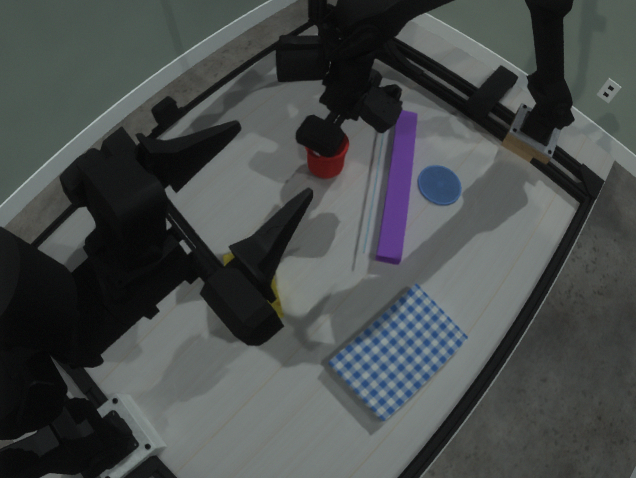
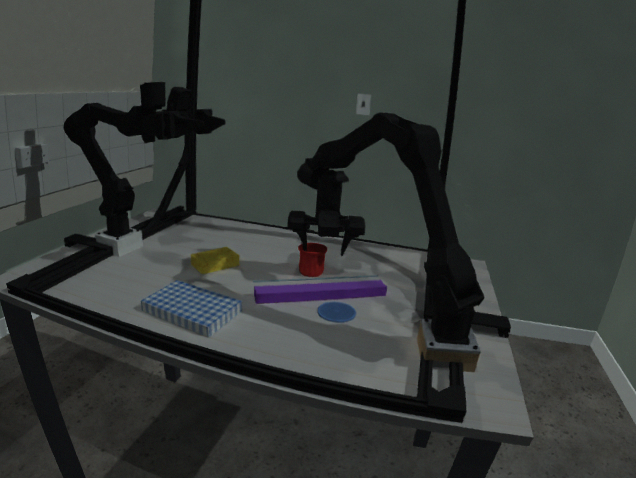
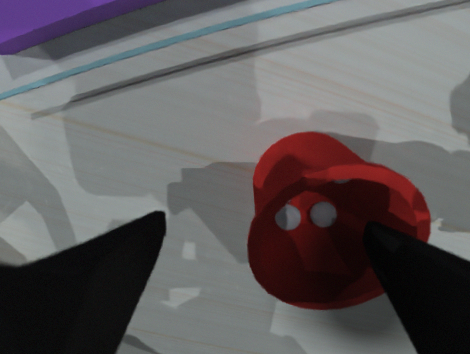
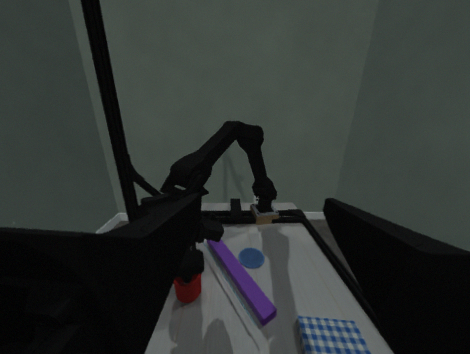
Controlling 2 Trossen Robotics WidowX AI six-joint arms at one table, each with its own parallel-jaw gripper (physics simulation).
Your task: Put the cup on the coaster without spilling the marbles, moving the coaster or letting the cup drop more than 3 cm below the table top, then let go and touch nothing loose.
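Places are measured from the left arm's base along level axes (x ahead, y left, z up), in metres.
Pixels of known places: left gripper, fingertip midpoint: (image 2: pixel 323 253) (image 3: pixel 265 226); right gripper, fingertip midpoint: (image 1: pixel 273 155) (image 2: pixel 214 122) (image 4: pixel 261 201); left arm's base at its link origin: (image 1: pixel 536 128) (image 2: pixel 450 334) (image 4: pixel 264 208); right arm's base at its link origin: (image 1: pixel 111 439) (image 2: pixel 118 232).
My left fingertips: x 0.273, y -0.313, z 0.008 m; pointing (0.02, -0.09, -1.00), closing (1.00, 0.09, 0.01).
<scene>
For each thing: its top centre in the pictures, then the offset to it from my left fingertips. "*": a spot on its surface instead.
- red cup at its top centre: (image 3: pixel 338 249) (image 1: pixel 326 142) (image 2: pixel 312 247) (image 4: pixel 186 272) dx +0.028, dy +0.002, dz +0.013 m
- blue coaster at its top centre: (image 1: pixel 440 184) (image 2: pixel 336 310) (image 4: pixel 251 256) dx -0.054, dy +0.193, dz -0.051 m
- long purple bar at its top centre: (image 1: pixel 394 173) (image 2: pixel 321 283) (image 4: pixel 230 266) dx -0.010, dy +0.117, dz -0.029 m
- thin pale blue strip at a spot on its surface: (image 3: pixel 200 34) * dx -0.039, dy +0.073, dz -0.029 m
- yellow block at its top centre: (image 1: pixel 251 283) (image 2: pixel 214 254) dx +0.280, dy +0.033, dz -0.025 m
- blue checked block at its top centre: (image 1: pixel 401 350) (image 2: pixel 190 301) dx +0.245, dy +0.273, dz -0.030 m
The red cup (image 1: pixel 326 165) (image 2: pixel 312 262) (image 3: pixel 320 150) (image 4: pixel 188 291) stands upright on the table, off the coaster. Two pale marbles (image 3: pixel 323 214) (image 3: pixel 288 217) show inside, with part of another under the rim. The blue coaster (image 1: pixel 439 185) (image 2: pixel 336 311) (image 4: pixel 251 258) lies flat beyond the purple bar. My left gripper (image 2: pixel 323 251) (image 3: pixel 265 226) is open and points down at the cup; one fingertip is over or in the cup's mouth, the other outside it. Whether the finger touches the cup cannot be told. My right gripper (image 1: pixel 274 158) is open, high above the table.
A long purple bar (image 1: pixel 398 190) (image 2: pixel 318 291) (image 3: pixel 60 17) and a thin pale blue strip (image 1: pixel 372 195) (image 3: pixel 200 34) lie between cup and coaster. A yellow block (image 2: pixel 215 260) and a blue checked block (image 1: pixel 398 354) (image 2: pixel 190 308) lie farther toward the right arm's side.
</scene>
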